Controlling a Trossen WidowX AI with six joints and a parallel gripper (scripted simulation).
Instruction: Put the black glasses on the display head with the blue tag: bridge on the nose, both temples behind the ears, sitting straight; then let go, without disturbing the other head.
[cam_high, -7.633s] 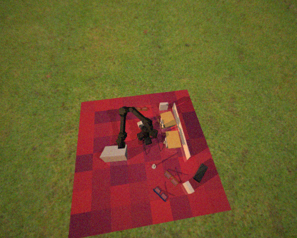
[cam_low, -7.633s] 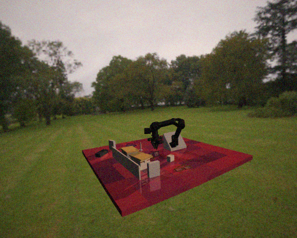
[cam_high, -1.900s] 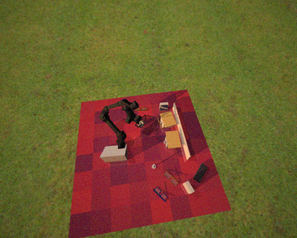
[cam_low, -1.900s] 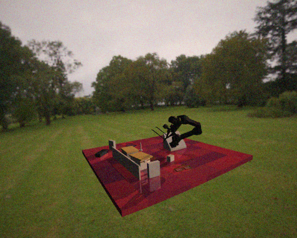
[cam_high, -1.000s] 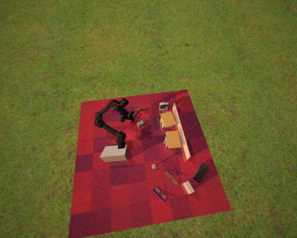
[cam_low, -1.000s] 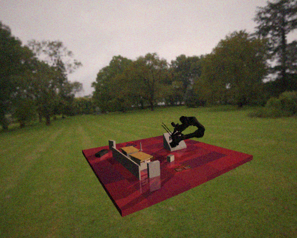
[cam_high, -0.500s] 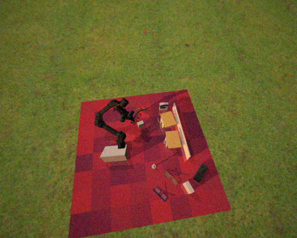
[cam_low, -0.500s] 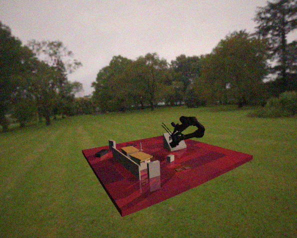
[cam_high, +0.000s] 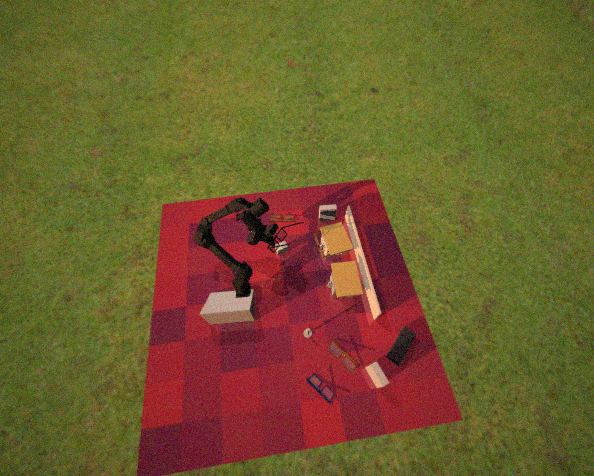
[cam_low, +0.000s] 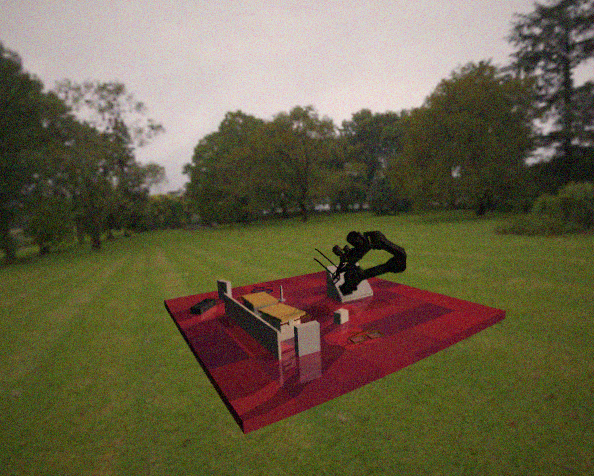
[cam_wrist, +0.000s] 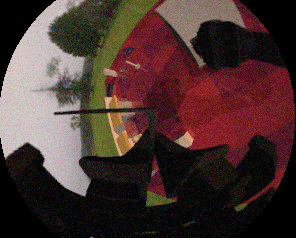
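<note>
My gripper tip is 30 cm short of the display head, 16 cm to the left of it and 15 cm above it. Round my gripper tip: long pale wall 43 cm ahead, 4 cm to the right, 15 cm below; small cube 3 cm ahead, 8 cm to the left, 18 cm below; small peg 12 cm ahead, 37 cm to the right, 18 cm below.
</note>
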